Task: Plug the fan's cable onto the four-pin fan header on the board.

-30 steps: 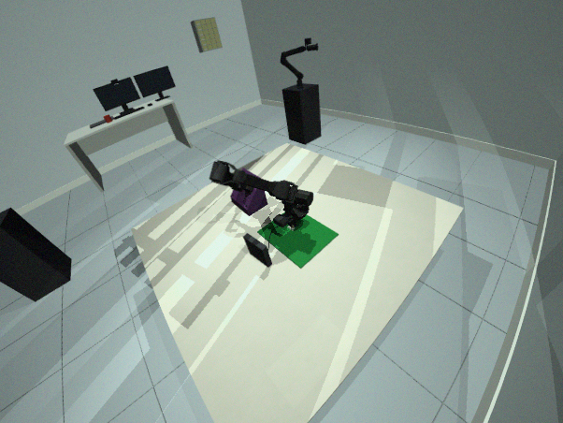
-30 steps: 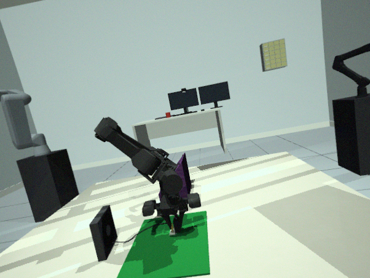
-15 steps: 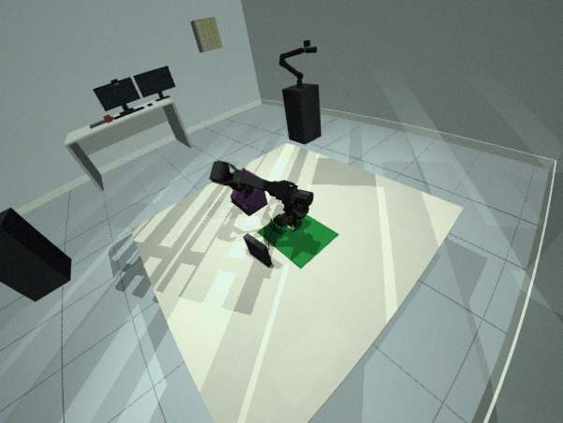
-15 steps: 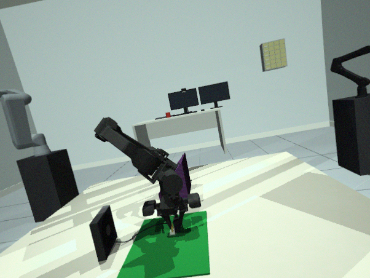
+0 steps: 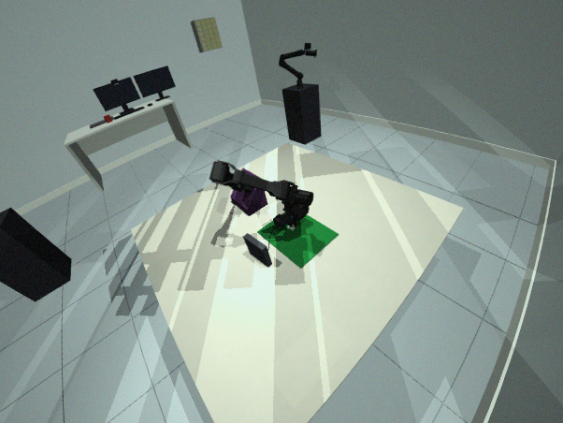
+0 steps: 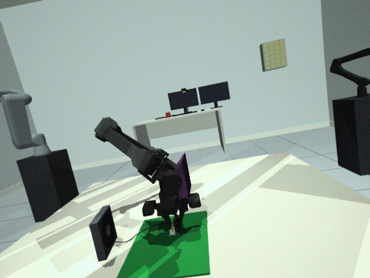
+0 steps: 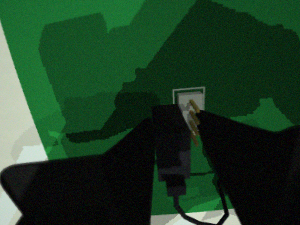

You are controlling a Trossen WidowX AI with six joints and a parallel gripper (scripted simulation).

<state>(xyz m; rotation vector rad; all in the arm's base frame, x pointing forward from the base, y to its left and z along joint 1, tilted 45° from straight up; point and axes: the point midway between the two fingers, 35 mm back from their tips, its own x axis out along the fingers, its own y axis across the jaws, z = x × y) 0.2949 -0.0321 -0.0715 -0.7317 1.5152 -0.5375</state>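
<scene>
My gripper tip is 1 cm below the black fan plug and 1 cm past it. Also, from my gripper tip: green board 4 cm ahead, 3 cm below, 2 cm to the right; then black fan 22 cm to the right, 4 cm above, 3 cm ahead; then pale header 2 cm below, 1 cm to the right.
</scene>
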